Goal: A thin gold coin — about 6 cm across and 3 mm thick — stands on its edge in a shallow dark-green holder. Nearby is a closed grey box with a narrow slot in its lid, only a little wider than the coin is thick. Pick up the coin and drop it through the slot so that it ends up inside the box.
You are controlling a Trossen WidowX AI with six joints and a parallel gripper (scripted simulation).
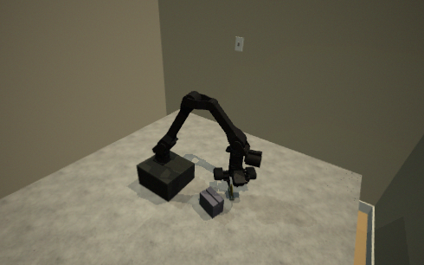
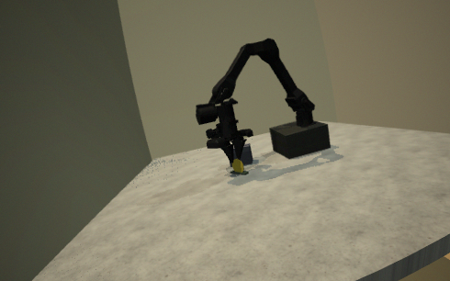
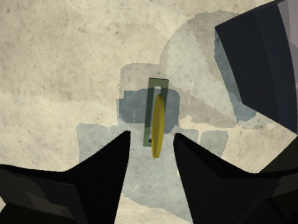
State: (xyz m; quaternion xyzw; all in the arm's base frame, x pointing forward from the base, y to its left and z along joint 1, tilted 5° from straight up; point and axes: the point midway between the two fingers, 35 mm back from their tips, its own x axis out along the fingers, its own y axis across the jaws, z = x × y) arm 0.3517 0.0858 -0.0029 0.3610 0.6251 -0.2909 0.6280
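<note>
Right now the gold coin is 20 mm below my gripper tip.
</note>
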